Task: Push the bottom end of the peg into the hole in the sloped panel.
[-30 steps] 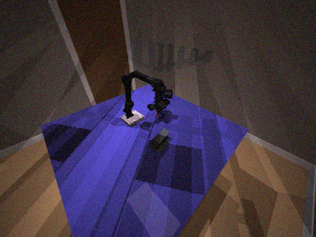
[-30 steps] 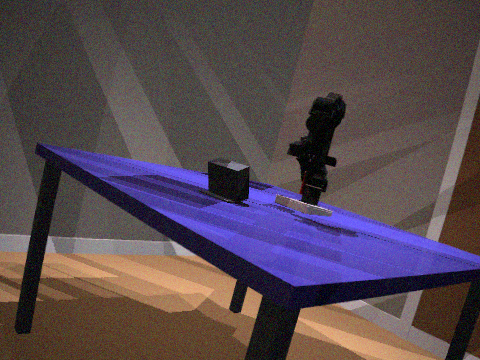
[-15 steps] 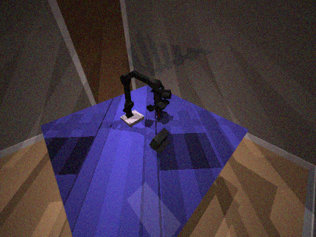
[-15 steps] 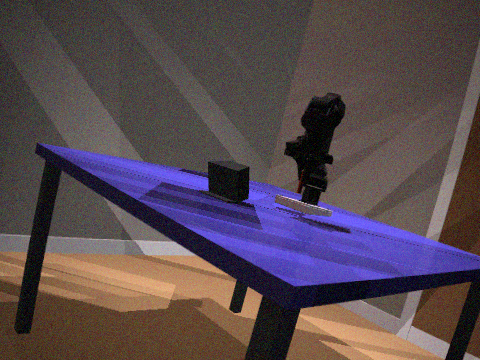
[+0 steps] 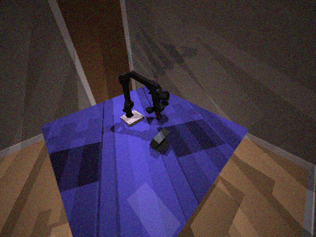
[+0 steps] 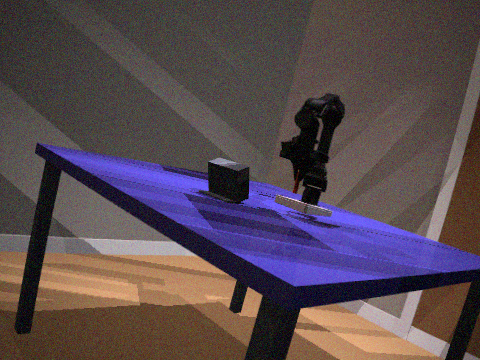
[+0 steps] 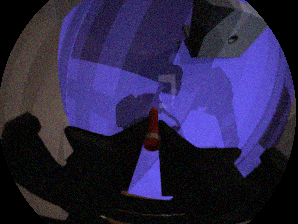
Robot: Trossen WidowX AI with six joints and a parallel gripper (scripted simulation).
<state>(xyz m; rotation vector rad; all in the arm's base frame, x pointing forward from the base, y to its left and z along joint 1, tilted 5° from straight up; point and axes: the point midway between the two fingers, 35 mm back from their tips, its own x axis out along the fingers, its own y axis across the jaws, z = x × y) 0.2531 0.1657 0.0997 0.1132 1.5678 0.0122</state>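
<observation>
The dark sloped panel lies 18 cm ahead of my gripper tip, 12 cm to the right of it and 5 cm below it. The rest, counted from my gripper tip: red peg: 2 cm above.
</observation>
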